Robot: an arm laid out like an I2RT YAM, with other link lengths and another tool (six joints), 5 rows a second.
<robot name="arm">
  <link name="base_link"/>
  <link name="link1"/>
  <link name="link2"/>
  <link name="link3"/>
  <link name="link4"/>
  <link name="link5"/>
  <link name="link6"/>
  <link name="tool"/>
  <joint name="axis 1" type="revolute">
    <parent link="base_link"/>
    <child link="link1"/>
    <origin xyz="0 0 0.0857"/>
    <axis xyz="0 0 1"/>
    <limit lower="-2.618" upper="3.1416"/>
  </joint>
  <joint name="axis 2" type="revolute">
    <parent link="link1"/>
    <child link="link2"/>
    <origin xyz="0.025 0.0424 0.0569" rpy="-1.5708 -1.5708 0"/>
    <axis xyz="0 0 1"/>
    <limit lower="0" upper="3.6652"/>
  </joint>
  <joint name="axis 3" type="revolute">
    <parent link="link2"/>
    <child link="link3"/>
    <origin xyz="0 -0.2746 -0.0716" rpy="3.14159 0 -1.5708"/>
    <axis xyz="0 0 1"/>
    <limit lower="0" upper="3.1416"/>
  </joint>
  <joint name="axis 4" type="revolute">
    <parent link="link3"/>
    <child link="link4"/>
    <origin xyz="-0.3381 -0.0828 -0.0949" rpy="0 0 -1.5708"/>
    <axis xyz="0 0 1"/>
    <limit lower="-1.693" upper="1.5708"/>
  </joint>
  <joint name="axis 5" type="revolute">
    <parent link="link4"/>
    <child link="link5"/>
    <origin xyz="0.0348 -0.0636 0.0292" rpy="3.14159 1.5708 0"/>
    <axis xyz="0 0 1"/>
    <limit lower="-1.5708" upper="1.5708"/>
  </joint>
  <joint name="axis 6" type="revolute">
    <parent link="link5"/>
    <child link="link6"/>
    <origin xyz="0 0.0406 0.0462" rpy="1.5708 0 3.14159"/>
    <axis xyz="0 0 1"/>
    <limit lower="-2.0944" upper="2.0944"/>
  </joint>
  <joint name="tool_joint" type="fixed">
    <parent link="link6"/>
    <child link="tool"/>
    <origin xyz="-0.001 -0.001 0.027" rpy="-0.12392 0 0.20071"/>
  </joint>
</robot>
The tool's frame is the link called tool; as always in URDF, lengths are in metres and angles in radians.
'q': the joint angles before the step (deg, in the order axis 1, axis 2, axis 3, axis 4, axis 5, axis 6). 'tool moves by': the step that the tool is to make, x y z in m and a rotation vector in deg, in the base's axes. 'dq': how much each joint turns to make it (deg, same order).
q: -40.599 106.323 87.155 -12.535 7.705 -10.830
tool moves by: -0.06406 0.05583 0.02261 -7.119 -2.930 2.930
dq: -0.065 -19.845 -20.195 7.781 -1.005 -4.525
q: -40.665 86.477 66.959 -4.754 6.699 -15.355
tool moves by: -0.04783 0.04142 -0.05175 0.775 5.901 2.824
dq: -0.175 -11.192 -16.896 1.180 -1.224 -4.283
